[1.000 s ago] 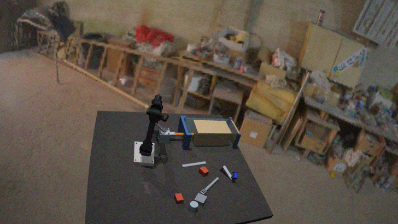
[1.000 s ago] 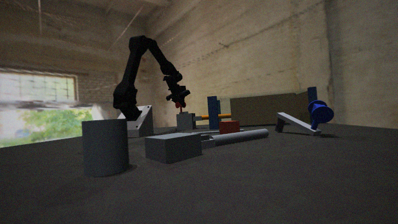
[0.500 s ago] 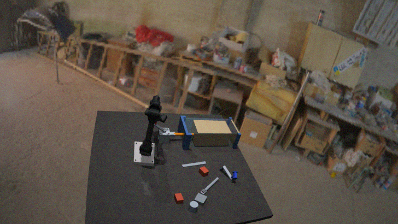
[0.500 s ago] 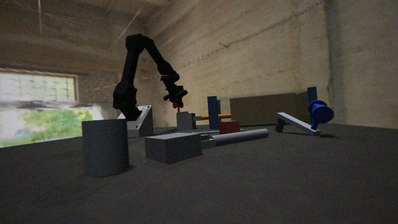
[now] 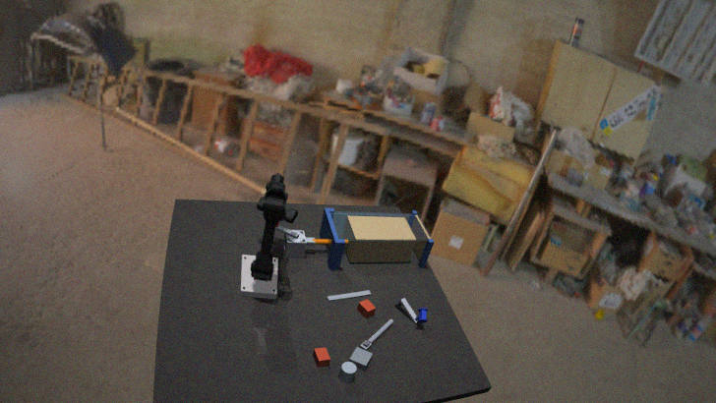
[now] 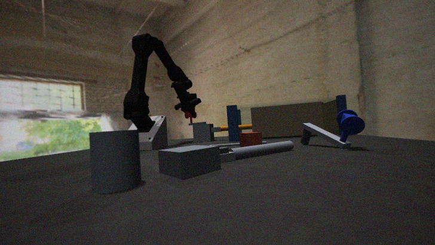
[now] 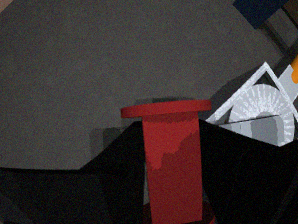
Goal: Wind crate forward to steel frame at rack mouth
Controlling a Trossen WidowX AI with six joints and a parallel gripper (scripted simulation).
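My gripper tip is now 70 mm short of the grey winch, 70 mm to the left of it and 100 mm above it. Also, from my gripper tip: red knob 10 mm behind, 20 mm to the right; grey bar 330 mm ahead, 320 mm to the right, 130 mm below; clear-panelled cubby 480 mm ahead, 20 mm below.
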